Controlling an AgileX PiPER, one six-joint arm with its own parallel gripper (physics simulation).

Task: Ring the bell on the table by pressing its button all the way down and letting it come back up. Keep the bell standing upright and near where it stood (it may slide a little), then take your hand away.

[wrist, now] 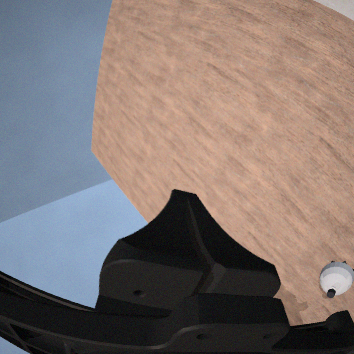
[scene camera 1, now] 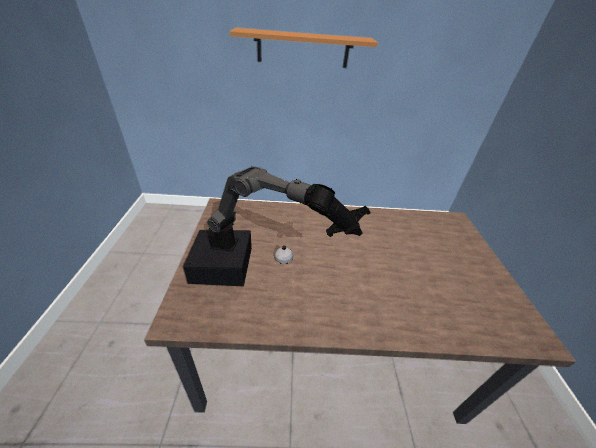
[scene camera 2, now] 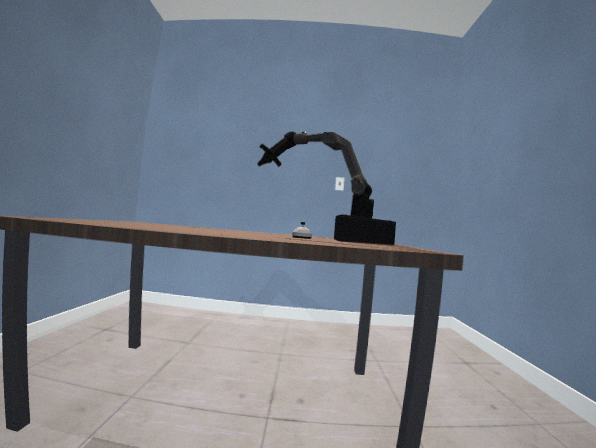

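A small bell, a pale dome (scene camera 1: 284, 256) (scene camera 2: 302, 232) (wrist: 339, 277) with a black button (scene camera 1: 284, 247) (scene camera 2: 302, 223) (wrist: 331, 293) on top, stands upright on the wooden table (scene camera 1: 400, 300) (scene camera 2: 200, 241) (wrist: 225, 125). The button sticks up, with nothing touching it. My gripper (scene camera 1: 357, 232) (scene camera 2: 260, 163) (wrist: 179, 206) is shut and empty, its fingertips meeting. It hangs well above the table, tilted downward, farther from the arm's base than the bell. In the wrist view the bell shows at the lower right, to the right of the fingers.
The arm stands on a black base block (scene camera 1: 216, 272) (scene camera 2: 365, 230) near one end of the table, close beside the bell. An orange shelf (scene camera 1: 300, 37) is fixed high on the wall behind. A white wall plate (scene camera 2: 339, 180) shows behind the arm.
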